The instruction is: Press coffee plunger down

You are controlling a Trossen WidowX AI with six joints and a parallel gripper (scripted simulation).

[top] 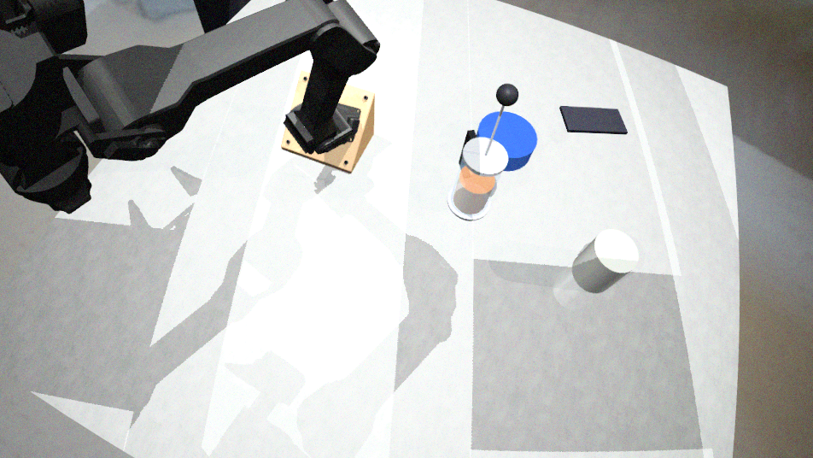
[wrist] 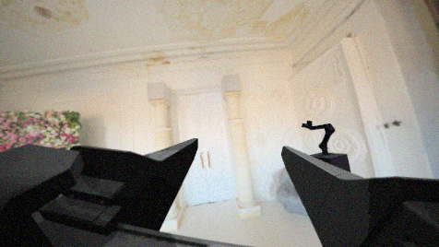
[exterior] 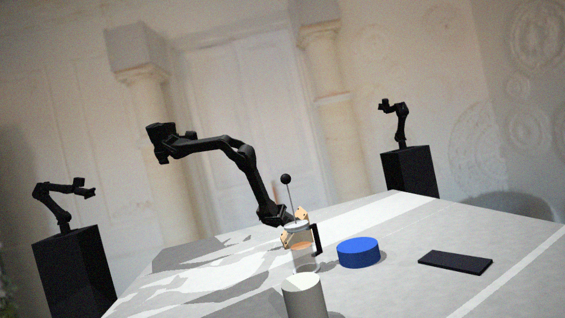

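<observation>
Right now my gripper tip is 45 cm short of the glass coffee press, 40 cm above it and 33 cm to the right of it. Round my gripper tip: low blue cylinder (51 cm below, 49 cm ahead, 47 cm to the left).
</observation>
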